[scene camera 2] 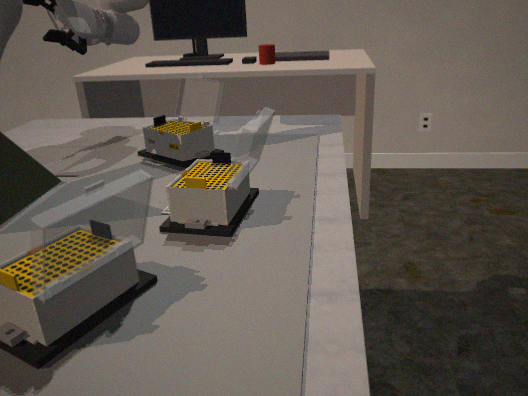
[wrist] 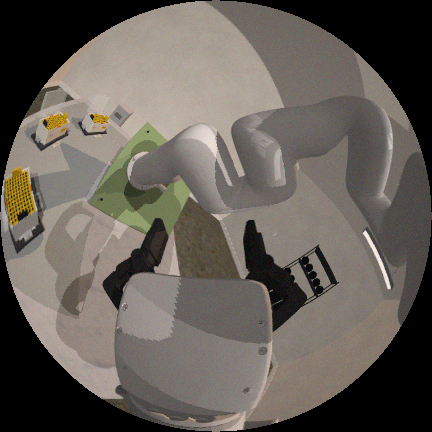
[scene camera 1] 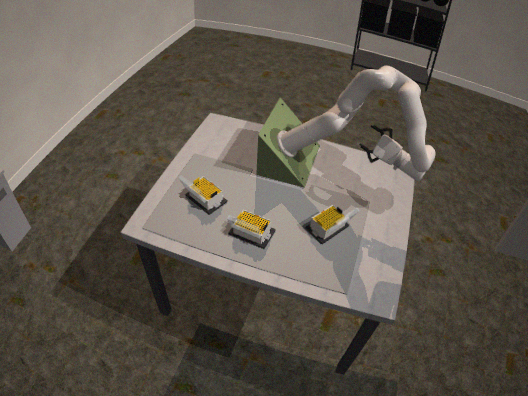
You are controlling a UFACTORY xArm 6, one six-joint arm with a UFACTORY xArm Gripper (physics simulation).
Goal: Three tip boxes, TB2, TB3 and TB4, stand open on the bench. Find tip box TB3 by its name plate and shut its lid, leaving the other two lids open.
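Places are measured from the arm's base along level axes (x back, y right, z up), in metres.
Pixels of known places: gripper, fingertip midpoint: (scene camera 2: pixel 36 16) (wrist: pixel 203 228) (scene camera 1: pixel 365 135); arm's base at its link origin: (wrist: pixel 143 170) (scene camera 1: pixel 286 144).
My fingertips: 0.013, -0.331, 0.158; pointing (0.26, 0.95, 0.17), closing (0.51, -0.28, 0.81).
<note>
For each thing: its top centre in the pictures, then the offset to it from my fingertips, as dx, dy, dz. Level surfaces: height alone.
- left box at its top centre: (scene camera 2: pixel 50 249) (scene camera 1: pixel 207 186) (wrist: pixel 100 118) -0.336, +0.561, -0.218
- middle box at its top centre: (scene camera 2: pixel 201 169) (scene camera 1: pixel 253 219) (wrist: pixel 56 120) -0.427, +0.317, -0.218
- right box at its top centre: (scene camera 2: pixel 172 125) (scene camera 1: pixel 327 214) -0.290, +0.057, -0.218
- grey mat at its surface level: dz -0.285
- bench at its surface level: dz -0.288
Three tip boxes with yellow tip racks stand on dark bases with their clear lids up. The left box (scene camera 1: pixel 206 190) (scene camera 2: pixel 90 295) (wrist: pixel 96 124) is nearest in scene camera 2. The middle box (scene camera 1: pixel 252 223) (scene camera 2: pixel 200 202) (wrist: pixel 52 131) is close to the front edge. The right box (scene camera 1: pixel 327 221) (scene camera 2: pixel 177 144) (wrist: pixel 21 197) is farthest in scene camera 2. Name plates are too small or turned away to read, so I cannot tell which is TB3. My gripper (scene camera 1: pixel 367 137) (scene camera 2: pixel 36 19) (wrist: pixel 203 228) is open and empty, raised at the back right, well away from all three boxes.
The boxes stand on a grey mat (scene camera 1: pixel 300 270) on the bench (scene camera 1: pixel 200 127). The green angled mount (scene camera 1: pixel 274 162) (wrist: pixel 117 202) of the arm stands behind them. A desk (scene camera 2: pixel 300 70) with a monitor (scene camera 2: pixel 200 19) and a red mug (scene camera 2: pixel 267 54) is beyond the bench.
</note>
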